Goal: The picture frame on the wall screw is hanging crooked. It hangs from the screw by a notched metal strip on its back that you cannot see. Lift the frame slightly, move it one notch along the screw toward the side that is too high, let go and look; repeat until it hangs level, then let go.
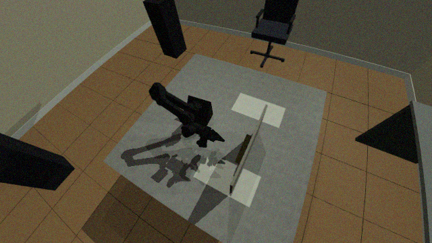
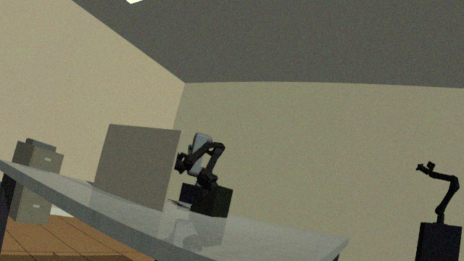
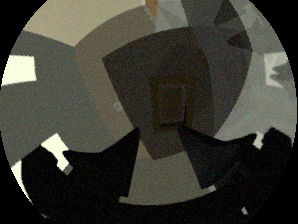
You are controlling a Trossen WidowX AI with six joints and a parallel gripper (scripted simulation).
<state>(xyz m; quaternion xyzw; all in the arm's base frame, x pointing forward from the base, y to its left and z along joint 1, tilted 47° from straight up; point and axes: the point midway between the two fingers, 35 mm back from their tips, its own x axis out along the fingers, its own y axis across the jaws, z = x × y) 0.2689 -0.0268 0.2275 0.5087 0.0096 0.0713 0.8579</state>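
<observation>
Right now the picture frame is 12 cm ahead of my gripper tip, 5 cm below it and 2 cm to the left of it. The rest, counted from my gripper tip: thin upright wall panel (13 cm ahead, 6 cm below, 3 cm to the left).
</observation>
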